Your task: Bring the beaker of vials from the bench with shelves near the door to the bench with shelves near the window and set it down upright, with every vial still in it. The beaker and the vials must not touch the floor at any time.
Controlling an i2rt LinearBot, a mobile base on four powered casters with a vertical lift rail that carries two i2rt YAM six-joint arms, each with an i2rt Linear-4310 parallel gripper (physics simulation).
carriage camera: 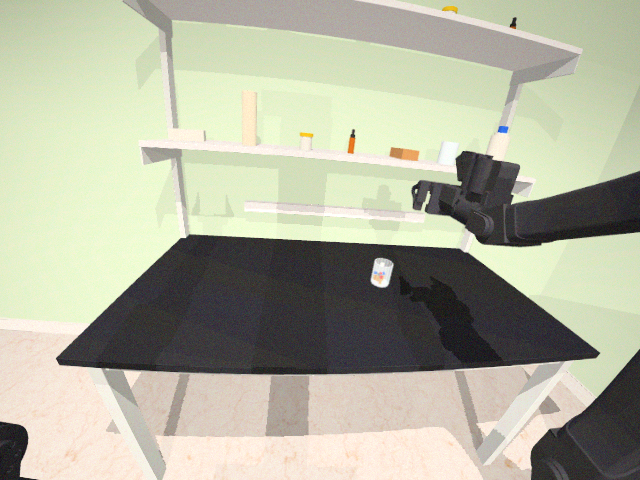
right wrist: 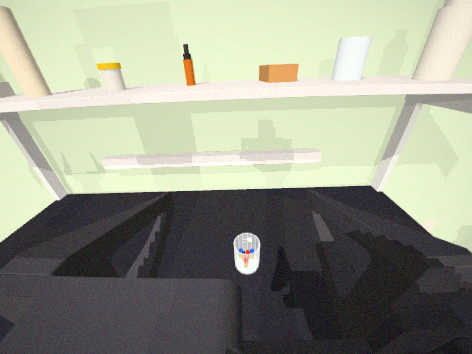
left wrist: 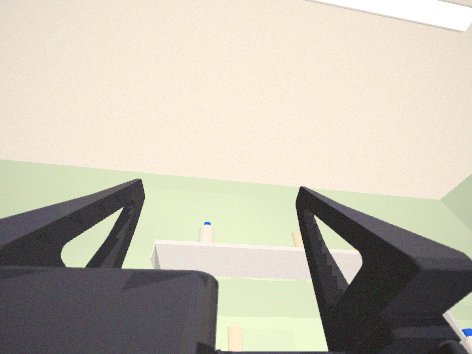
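A clear glass beaker (carriage camera: 381,272) (right wrist: 247,253) stands upright on the black bench top (carriage camera: 248,320), right of its middle, with several small vials with red, blue and white tops inside. My right gripper (carriage camera: 419,195) (right wrist: 238,197) is open and empty. It hangs above the bench top, higher than the beaker and to its right in the carriage view; in the right wrist view the beaker shows low between its fingers, some way off. My left gripper (left wrist: 222,191) is open and empty, tilted up toward the ceiling and upper shelf, away from the beaker.
A shelf (carriage camera: 279,150) (right wrist: 230,93) above the bench holds a tall beige cylinder (carriage camera: 249,118), a yellow-lidded jar (carriage camera: 306,142), an orange dropper bottle (carriage camera: 351,143), an orange box (carriage camera: 404,153), a white cylinder (carriage camera: 448,153) and a blue-capped bottle (carriage camera: 498,144). An upper shelf (carriage camera: 361,25) overhangs it.
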